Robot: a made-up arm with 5 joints. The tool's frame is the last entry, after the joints.
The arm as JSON. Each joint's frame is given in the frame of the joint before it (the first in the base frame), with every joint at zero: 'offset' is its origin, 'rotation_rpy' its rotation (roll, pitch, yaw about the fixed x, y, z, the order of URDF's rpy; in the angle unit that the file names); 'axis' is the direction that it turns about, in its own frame. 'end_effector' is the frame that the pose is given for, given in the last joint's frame.
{
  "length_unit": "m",
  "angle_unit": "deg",
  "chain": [
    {
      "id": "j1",
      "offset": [
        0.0,
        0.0,
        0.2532
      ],
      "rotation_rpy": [
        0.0,
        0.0,
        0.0
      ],
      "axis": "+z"
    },
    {
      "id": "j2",
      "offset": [
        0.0,
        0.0,
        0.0
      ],
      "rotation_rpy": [
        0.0,
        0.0,
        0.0
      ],
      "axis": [
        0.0,
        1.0,
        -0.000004
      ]
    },
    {
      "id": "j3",
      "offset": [
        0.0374,
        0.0,
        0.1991
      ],
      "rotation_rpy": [
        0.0,
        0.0,
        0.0
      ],
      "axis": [
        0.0,
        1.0,
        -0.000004
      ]
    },
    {
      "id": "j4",
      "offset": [
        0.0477,
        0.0,
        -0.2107
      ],
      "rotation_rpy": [
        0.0,
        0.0,
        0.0
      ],
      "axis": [
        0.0,
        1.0,
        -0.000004
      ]
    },
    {
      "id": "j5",
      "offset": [
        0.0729,
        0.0,
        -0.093
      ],
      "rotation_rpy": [
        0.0,
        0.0,
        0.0
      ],
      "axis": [
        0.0,
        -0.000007,
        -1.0
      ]
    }
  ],
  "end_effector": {
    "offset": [
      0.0,
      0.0,
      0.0
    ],
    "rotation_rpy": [
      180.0,
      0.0,
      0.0
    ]
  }
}
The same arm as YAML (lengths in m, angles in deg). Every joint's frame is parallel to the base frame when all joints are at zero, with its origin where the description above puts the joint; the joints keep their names.
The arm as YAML. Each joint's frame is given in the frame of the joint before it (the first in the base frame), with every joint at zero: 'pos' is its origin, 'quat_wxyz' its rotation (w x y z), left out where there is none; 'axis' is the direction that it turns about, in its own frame. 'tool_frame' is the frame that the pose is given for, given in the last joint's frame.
length_unit: m
angle_unit: deg
joints:
  - joint: j1
    pos: [0.0, 0.0, 0.2532]
    axis: [0.0, 0.0, 1.0]
  - joint: j2
    pos: [0.0, 0.0, 0.0]
    axis: [0.0, 1.0, 0.0]
  - joint: j3
    pos: [0.0374, 0.0, 0.1991]
    axis: [0.0, 1.0, 0.0]
  - joint: j4
    pos: [0.0477, 0.0, -0.2107]
    axis: [0.0, 1.0, 0.0]
  - joint: j5
    pos: [0.0729, 0.0, -0.093]
    axis: [0.0, 0.0, -1.0]
tool_frame:
  pos: [0.0, 0.0, 0.0]
  quat_wxyz: [0.0, 1.0, 0.0, 0.0]

